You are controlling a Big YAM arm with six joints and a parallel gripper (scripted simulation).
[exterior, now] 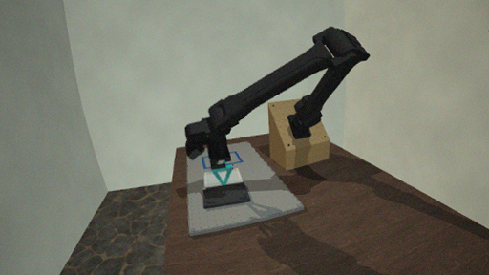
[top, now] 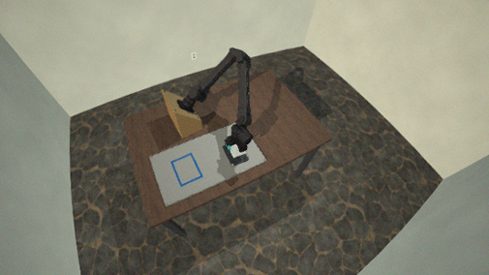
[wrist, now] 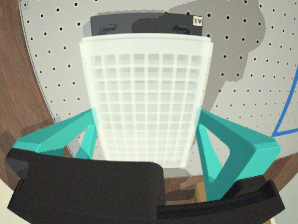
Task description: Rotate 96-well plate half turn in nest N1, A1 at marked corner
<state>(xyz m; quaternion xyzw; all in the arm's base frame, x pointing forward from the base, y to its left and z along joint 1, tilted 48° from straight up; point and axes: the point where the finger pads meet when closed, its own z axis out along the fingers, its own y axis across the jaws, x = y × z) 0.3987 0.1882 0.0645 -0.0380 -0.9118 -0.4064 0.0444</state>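
Right now my hand is 80 mm above the dark plate nest N1. Also, from my hand: A1 mark: 70 mm below, 70 mm ahead, 60 mm to the right; white 96-well plate: right at my hand.
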